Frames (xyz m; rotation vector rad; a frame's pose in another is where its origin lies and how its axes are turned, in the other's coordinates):
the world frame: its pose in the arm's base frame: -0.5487 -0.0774 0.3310 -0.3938 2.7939 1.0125
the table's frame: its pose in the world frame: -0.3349 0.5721 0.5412 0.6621 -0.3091 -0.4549
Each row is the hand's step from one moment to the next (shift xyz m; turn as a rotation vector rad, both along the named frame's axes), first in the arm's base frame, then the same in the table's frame.
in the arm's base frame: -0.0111 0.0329 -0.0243 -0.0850 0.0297 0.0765
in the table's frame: 0.0070 0.0373 0.0188 -0.0018 0.0548 -0.1046
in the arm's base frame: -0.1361 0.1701 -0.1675 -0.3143 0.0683 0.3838
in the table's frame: 0.1136 0.2354 0.0849 -0.0479 0.1523 -0.4746
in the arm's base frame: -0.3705 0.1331 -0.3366 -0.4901 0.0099 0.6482
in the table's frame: 0.3870 0.3356 0.0763 -0.0606 0.1461 -0.7971
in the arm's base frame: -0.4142 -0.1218 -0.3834 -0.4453 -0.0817 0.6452
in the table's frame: 0.5587 0.1397 0.0417 -0.0475 0.0456 -0.7854
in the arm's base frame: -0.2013 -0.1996 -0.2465 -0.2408 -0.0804 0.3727
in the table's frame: 0.3703 -0.0465 0.0425 -0.0235 -0.0103 -0.4502
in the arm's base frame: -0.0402 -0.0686 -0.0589 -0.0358 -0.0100 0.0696
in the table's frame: 0.0926 -0.0331 0.0109 -0.0128 -0.0018 -0.0778
